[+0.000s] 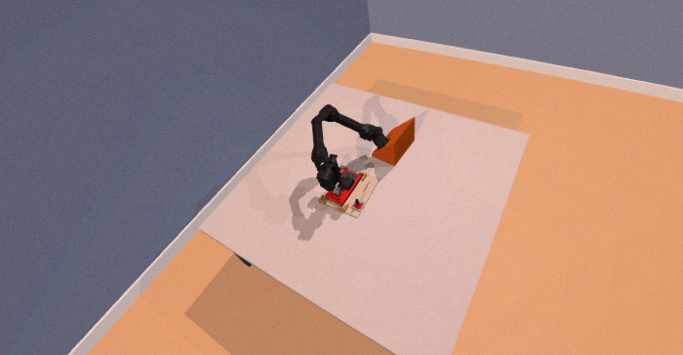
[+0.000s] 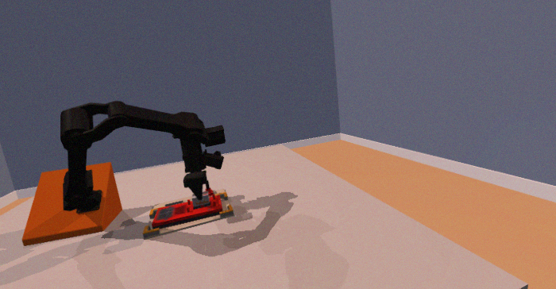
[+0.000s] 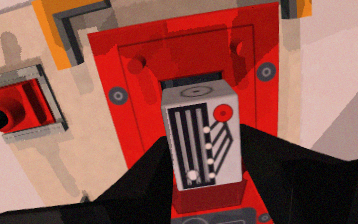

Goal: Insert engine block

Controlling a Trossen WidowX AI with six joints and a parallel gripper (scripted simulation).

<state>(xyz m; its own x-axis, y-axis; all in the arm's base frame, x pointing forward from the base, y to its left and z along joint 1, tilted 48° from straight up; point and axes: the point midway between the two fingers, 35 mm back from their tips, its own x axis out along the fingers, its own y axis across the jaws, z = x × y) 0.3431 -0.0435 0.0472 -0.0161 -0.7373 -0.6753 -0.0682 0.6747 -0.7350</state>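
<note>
Right now my gripper tip is 1 cm above the grey engine block. Also, from my gripper tip: grey clamp cradle 3 cm behind, 2 cm to the left, 4 cm below.
</note>
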